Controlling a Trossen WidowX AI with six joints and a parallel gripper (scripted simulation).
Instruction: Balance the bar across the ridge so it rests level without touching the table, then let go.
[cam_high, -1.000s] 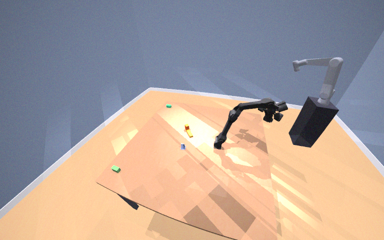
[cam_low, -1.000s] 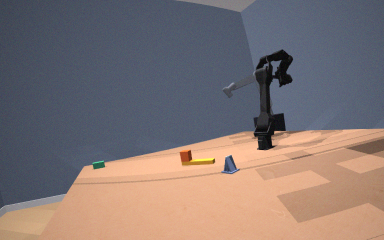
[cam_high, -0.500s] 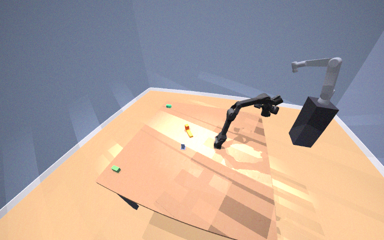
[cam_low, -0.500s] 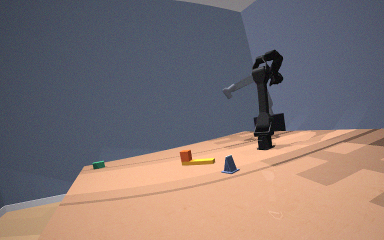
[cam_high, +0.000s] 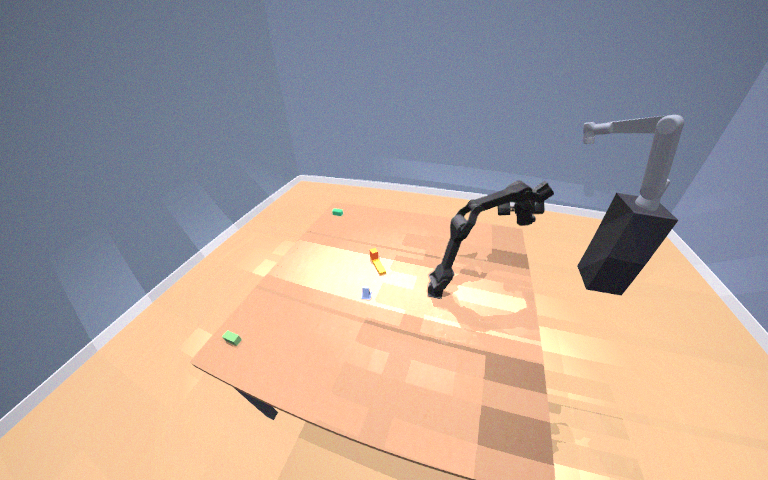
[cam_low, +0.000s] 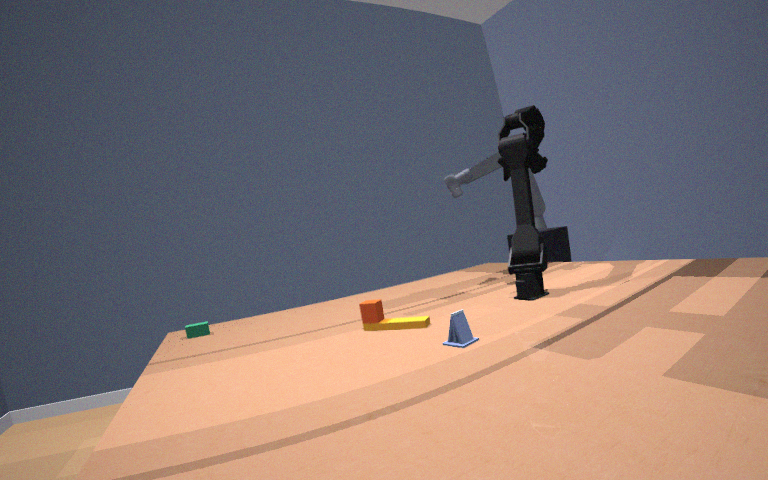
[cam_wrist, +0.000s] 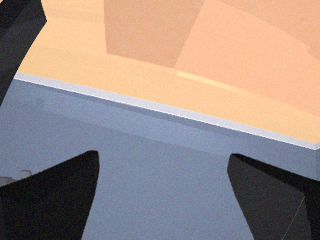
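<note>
My gripper tip is 63 cm short of the bar, 17 cm to the right of it and 30 cm above it.
</note>
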